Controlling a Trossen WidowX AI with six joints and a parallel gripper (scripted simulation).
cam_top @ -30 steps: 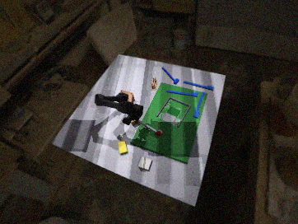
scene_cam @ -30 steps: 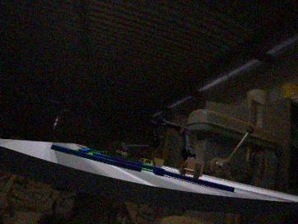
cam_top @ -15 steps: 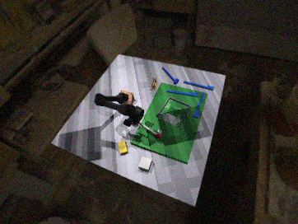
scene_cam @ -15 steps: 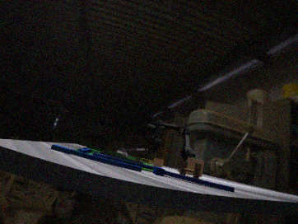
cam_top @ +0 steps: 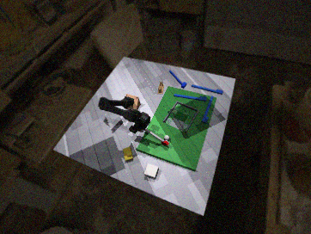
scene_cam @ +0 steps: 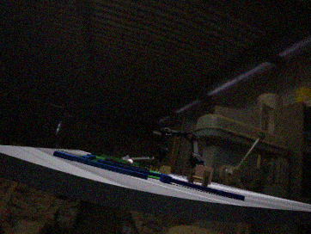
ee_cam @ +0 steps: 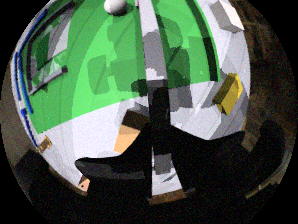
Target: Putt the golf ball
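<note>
My gripper tip is now 5 cm above the orange cube, 4 cm to the right of it and 4 cm past it. The rest, counted from my gripper tip: white golf ball 22 cm ahead, 5 cm below, 2 cm to the left; then putter 12 cm ahead, 1 cm to the right, 1 cm below; then yellow cube 22 cm to the right, 6 cm below, 1 cm behind.
</note>
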